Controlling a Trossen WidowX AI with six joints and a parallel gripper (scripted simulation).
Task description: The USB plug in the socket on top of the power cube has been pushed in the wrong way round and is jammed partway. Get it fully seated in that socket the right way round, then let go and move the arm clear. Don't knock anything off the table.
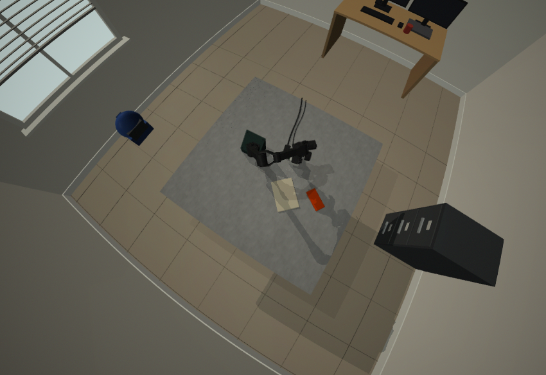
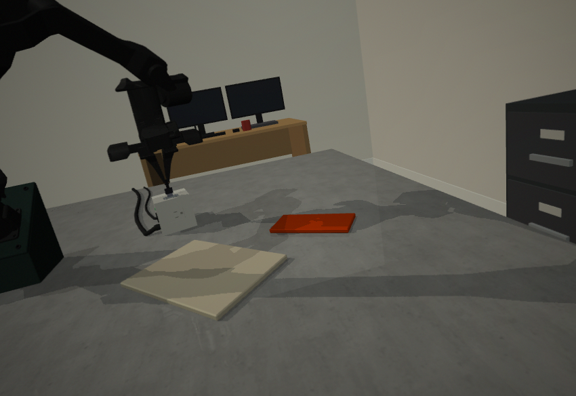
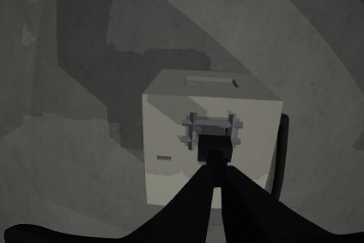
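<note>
Now: gripper tip 2 cm above the USB plug. The rest, counted from my gripper tip: red flat slab 26 cm ahead, 19 cm to the right, 11 cm below; socket 4 cm below; beige flat board 5 cm ahead, 26 cm to the right, 11 cm below.
</note>
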